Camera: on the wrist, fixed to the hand. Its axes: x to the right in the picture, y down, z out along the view.
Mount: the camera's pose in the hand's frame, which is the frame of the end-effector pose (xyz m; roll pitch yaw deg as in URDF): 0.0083 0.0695 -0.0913 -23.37 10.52 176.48
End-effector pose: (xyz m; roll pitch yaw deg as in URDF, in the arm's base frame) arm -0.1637 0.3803 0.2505 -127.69 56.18 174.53
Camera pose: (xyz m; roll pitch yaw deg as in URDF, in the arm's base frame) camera -0.1580 0.4950 0.2441 87.61 -58.30 14.72
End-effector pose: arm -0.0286 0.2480 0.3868 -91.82 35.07 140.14
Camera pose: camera 0.0554 0.2996 0.3276 61.93 -31.28 -27.40
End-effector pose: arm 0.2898 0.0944 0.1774 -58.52 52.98 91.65
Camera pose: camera 0.3337 0.0152 0.1064 27.99 -44.04 -78.40
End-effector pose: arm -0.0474 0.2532 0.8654 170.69 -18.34 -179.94
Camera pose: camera -0.0234 0.3070 0.9642 166.65 7.38 1.80
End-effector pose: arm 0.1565 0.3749 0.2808 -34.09 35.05 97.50
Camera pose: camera 0.1579 0.3156 0.1822 9.41 -24.34 -79.21
